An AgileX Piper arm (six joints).
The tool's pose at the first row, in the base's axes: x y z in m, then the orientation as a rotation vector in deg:
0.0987, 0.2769, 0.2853, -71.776, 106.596, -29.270
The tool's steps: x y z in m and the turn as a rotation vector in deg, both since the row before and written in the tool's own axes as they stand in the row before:
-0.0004, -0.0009, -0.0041, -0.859, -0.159, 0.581
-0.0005, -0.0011, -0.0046, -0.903, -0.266, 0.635
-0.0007, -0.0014, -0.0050, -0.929, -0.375, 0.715
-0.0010, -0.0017, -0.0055, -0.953, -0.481, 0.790
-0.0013, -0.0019, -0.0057, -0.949, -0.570, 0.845
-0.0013, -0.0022, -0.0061, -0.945, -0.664, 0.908
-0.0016, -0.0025, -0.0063, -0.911, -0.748, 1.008
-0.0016, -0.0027, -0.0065, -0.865, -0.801, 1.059
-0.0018, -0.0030, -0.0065, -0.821, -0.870, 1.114
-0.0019, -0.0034, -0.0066, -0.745, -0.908, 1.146
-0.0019, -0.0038, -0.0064, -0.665, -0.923, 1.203
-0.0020, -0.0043, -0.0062, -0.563, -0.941, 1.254
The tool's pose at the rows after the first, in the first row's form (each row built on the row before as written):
0.0960, 0.2764, 0.2885, -71.771, 107.177, -28.093
0.0931, 0.2758, 0.2922, -71.739, 107.711, -26.769
0.0901, 0.2752, 0.2965, -71.641, 108.200, -25.299
0.0870, 0.2746, 0.3014, -71.477, 108.641, -23.691
0.0840, 0.2740, 0.3067, -71.247, 109.023, -21.994
0.0810, 0.2731, 0.3125, -70.940, 109.345, -20.201
0.0781, 0.2721, 0.3188, -70.499, 109.622, -18.330
0.0753, 0.2708, 0.3253, -69.965, 109.848, -16.441
0.0728, 0.2693, 0.3321, -69.333, 110.012, -14.521
0.0705, 0.2675, 0.3392, -68.607, 110.117, -12.634
0.0687, 0.2653, 0.3463, -67.762, 110.197, -10.787
0.0675, 0.2628, 0.3536, -66.791, 110.240, -9.003

